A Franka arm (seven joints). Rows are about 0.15 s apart.
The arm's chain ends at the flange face. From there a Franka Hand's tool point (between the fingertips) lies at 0.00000 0.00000 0.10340 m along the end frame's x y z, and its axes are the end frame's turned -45 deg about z.
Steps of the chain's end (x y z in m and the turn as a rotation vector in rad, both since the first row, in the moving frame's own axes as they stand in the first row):
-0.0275 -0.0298 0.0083 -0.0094 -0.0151 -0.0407
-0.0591 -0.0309 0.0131 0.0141 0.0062 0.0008
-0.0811 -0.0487 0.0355 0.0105 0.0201 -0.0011
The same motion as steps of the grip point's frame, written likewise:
-0.0002 -0.0409 0.0083 0.0040 -0.0173 -0.0407
-0.0185 -0.0642 0.0131 0.0056 0.0144 0.0008
-0.0207 -0.0911 0.0355 -0.0068 0.0216 -0.0011

